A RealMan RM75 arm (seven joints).
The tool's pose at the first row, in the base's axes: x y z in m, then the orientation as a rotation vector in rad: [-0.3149 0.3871 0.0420 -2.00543 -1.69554 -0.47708]
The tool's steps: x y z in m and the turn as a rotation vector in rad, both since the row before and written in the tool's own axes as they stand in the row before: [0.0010 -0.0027 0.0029 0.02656 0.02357 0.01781]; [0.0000 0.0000 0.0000 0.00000 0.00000 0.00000]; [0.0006 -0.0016 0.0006 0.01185 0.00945 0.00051]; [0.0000 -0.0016 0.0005 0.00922 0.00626 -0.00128]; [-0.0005 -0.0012 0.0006 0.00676 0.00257 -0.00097]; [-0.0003 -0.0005 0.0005 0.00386 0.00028 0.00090]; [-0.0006 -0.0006 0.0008 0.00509 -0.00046 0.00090]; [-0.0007 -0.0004 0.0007 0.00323 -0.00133 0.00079]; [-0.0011 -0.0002 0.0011 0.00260 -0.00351 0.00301]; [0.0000 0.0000 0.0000 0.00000 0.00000 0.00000]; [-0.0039 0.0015 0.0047 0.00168 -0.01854 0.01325]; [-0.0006 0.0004 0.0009 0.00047 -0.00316 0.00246]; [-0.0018 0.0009 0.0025 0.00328 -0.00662 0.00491]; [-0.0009 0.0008 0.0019 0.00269 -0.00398 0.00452]
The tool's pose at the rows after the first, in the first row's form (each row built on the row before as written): [-0.3175 0.3899 0.0405 -1.98681 -1.66010 -0.46787]; [-0.3175 0.3899 0.0405 -1.98681 -1.66010 -0.46787]; [-0.3190 0.3909 0.0406 -1.97352 -1.65290 -0.46549]; [-0.3206 0.3914 0.0405 -1.96254 -1.64972 -0.46327]; [-0.3219 0.3915 0.0399 -1.95556 -1.64865 -0.45982]; [-0.3225 0.3916 0.0394 -1.95328 -1.64724 -0.45622]; [-0.3233 0.3917 0.0385 -1.95050 -1.64619 -0.45084]; [-0.3239 0.3916 0.0376 -1.94944 -1.64594 -0.44641]; [-0.3244 0.3914 0.0361 -1.95162 -1.64477 -0.43972]; [-0.3244 0.3914 0.0361 -1.95162 -1.64477 -0.43972]; [-0.3242 0.3909 0.0298 -1.96985 -1.64223 -0.41621]; [-0.3240 0.3909 0.0287 -1.97296 -1.64155 -0.41195]; [-0.3238 0.3908 0.0255 -1.97760 -1.64013 -0.40104]; [-0.3234 0.3911 0.0233 -1.98101 -1.63753 -0.39324]
